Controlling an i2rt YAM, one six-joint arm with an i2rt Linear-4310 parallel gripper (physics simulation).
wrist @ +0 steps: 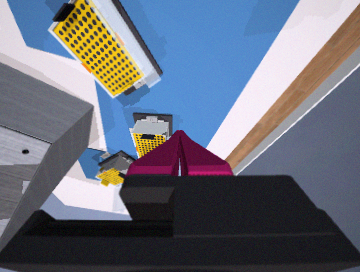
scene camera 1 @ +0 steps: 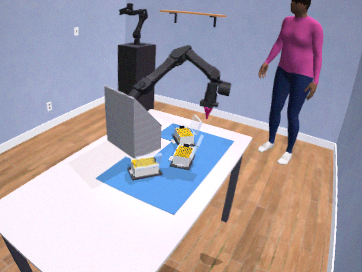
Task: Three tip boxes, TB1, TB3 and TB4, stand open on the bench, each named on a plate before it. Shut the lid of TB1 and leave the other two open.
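Pixels of known places: gripper, between the fingertips: (wrist: 179, 135) (scene camera 1: 206, 118); arm's base, origin of its link: (scene camera 1: 129, 102).
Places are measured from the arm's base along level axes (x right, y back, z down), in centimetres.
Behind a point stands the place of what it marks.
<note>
Three tip boxes with yellow, holed racks stand on the blue mat (scene camera 1: 165, 199) {y -48.7, x 25.4, z 25.9 cm} (wrist: 215, 55) {y -39.6, x -31.0, z 25.9 cm}. The back box (scene camera 1: 184, 133) {y -23.1, x -23.2, z 20.2 cm} (wrist: 100, 47) {y -21.8, x -25.2, z 20.2 cm} has a clear lid (scene camera 1: 196, 123) {y -26.1, x -30.7, z 15.1 cm} standing raised at its right in the scene view. The middle box (scene camera 1: 182, 154) {y -38.0, x -0.9, z 18.5 cm} (wrist: 151, 143) {y -34.7, x -8.1, z 20.1 cm} has a clear raised lid, faint at its right. The front box (scene camera 1: 144, 167) {y -31.8, x 20.8, z 18.5 cm} (wrist: 113, 176) stands to the left, with a small part of a clear lid showing. The name plates cannot be read, so I cannot tell which is TB1. My gripper (scene camera 1: 207, 117) {y -35.9, x -25.3, z 7.2 cm} (wrist: 179, 135) {y -35.9, x -25.3, z 7.2 cm} is shut and empty, above and right of the back box, apart from its lid.
A tall grey slanted block (scene camera 1: 129, 122) {y -11.2, x 10.4, z 5.3 cm} (wrist: 45, 97) {y -9.6, x -9.4, z 21.9 cm} stands on the white table (scene camera 1: 70, 215) {y -26.0, x 61.9, z 26.2 cm}, left of the boxes and beside the arm's base. Behind the table are a black pedestal (scene camera 1: 136, 70) with a second arm (scene camera 1: 140, 25) and a person in pink (scene camera 1: 301, 47).
</note>
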